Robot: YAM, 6 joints.
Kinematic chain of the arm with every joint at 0, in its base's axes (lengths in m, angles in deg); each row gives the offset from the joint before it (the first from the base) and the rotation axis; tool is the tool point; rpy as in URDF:
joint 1: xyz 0 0 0.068 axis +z
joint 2: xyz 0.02 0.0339 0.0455 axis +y
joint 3: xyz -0.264 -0.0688 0 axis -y
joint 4: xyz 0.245 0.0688 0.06 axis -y
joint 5: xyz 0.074 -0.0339 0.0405 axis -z
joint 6: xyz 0.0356 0 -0.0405 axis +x
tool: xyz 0 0 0 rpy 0 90 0
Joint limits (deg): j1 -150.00..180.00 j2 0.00..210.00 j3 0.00..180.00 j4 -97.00..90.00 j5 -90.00..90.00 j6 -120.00..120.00
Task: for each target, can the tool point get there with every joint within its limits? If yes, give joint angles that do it. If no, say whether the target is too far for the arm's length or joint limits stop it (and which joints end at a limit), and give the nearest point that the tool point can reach.
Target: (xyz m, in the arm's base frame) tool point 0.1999 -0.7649 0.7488
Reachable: no: too far | nearest point 0.1272 -0.4865 0.5116 | short by 0.373 m
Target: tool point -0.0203 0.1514 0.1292
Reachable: yes | joints 103.10 68.14 25.11 -41.38 24.08 62.06
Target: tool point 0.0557 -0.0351 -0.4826
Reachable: no: joint limits stop it (at a limit: joint 2) | nearest point 0.0982 -0.0619 -0.3552 | short by 0.137 m
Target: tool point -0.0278 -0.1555 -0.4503
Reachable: no: joint limits stop it (at a limit: joint 2) | nearest point -0.0307 -0.1716 -0.3726 | short by 0.079 m
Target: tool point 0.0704 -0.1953 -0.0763
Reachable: yes | joints -78.39 144.48 39.03 1.87 -56.50 -0.53
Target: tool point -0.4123 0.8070 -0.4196
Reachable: no: too far | nearest point -0.2537 0.4965 -0.2069 | short by 0.408 m
